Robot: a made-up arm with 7 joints.
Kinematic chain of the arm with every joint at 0, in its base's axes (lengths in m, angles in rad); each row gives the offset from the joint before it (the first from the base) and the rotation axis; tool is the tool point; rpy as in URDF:
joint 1: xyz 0 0 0 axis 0.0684 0.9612 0.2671
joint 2: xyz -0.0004 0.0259 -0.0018 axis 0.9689 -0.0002 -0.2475
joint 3: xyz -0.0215 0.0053 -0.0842 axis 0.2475 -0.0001 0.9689
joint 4: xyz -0.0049 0 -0.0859 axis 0.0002 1 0
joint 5: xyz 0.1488 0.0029 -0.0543 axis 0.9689 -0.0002 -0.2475
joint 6: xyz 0.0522 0 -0.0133 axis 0.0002 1 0
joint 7: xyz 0.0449 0 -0.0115 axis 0.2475 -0.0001 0.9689
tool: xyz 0 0 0 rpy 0 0.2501 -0.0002
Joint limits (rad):
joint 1: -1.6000..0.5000
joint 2: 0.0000..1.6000
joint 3: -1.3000..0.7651
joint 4: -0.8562..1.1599
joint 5: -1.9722..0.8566
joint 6: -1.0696..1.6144
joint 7: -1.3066..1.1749
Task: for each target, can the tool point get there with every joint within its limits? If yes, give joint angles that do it. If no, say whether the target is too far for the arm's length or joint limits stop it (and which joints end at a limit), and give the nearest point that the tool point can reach.
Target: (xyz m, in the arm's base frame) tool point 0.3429 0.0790 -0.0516
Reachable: yes | joints -1.0963 1.0510 -0.6111 0.2610 -1.4105 1.1674 -0.2106
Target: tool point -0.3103 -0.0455 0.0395
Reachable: no: joint limits stop it (at a limit: joint 1, joint 2, joint 3, joint 4) | nearest point -0.1120 0.0269 0.1354 | short by 0.232 m
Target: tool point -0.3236 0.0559 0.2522
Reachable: no: joint limits stop it (at a limit: joint 1, joint 2, joint 3) | nearest point -0.1200 0.0803 0.2062 | short by 0.210 m
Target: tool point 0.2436 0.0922 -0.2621
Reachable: yes | joints -0.3076 0.7106 -0.3933 0.2397 -0.9243 0.6707 -1.0640
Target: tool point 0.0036 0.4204 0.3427
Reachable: no: too far | nearest point 0.0181 0.3466 0.2533 | short by 0.117 m
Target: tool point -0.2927 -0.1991 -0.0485
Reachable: no: joint limits stop it (at a limit: joint 1, joint 2, joint 3, joint 6) | nearest point -0.1533 -0.1791 -0.2236 | short by 0.225 m
